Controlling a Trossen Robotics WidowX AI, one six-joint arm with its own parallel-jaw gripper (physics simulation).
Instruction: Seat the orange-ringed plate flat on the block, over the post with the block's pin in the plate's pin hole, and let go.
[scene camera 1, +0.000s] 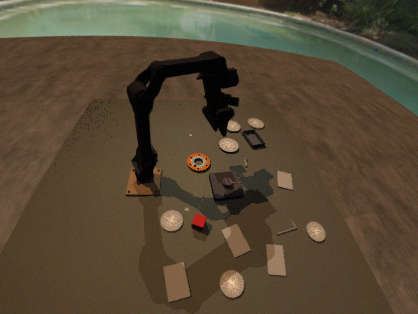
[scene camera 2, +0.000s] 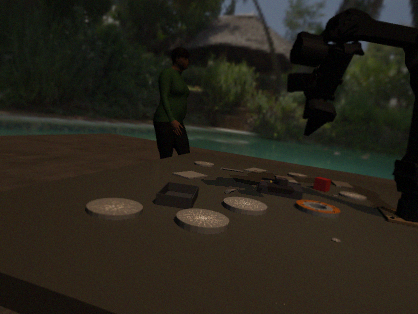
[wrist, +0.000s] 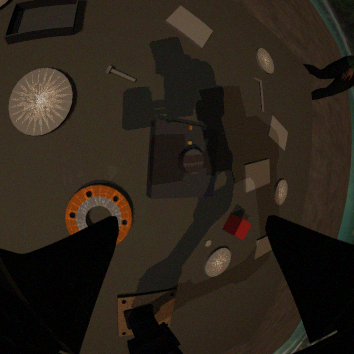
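The orange-ringed plate (scene camera 1: 190, 161) (scene camera 2: 330, 209) (wrist: 76, 205) lies flat on the mat, apart from the block. The dark block (scene camera 1: 219, 193) (scene camera 2: 291, 190) (wrist: 167, 177) shows its round post (scene camera 1: 227, 182) (wrist: 193, 160) standing bare on top. A small yellow pin (wrist: 190, 143) shows beside the post, with an orange mark (wrist: 190, 127) farther along the block. My gripper (scene camera 1: 223, 132) (scene camera 2: 310, 133) (wrist: 194, 224) is open and empty, high above the mat. In the wrist view its left finger covers part of the plate's lower edge.
A red cube (scene camera 1: 199, 222) (scene camera 2: 322, 184) (wrist: 237, 226) stands near the block. An open black tray (scene camera 2: 172, 201) (wrist: 45, 37), a bolt (wrist: 121, 74), a bent rod (wrist: 261, 95), several pale discs (scene camera 1: 228, 145) (scene camera 2: 202, 220) (wrist: 41, 101) and flat cards (scene camera 1: 236, 240) (wrist: 189, 26) lie around.
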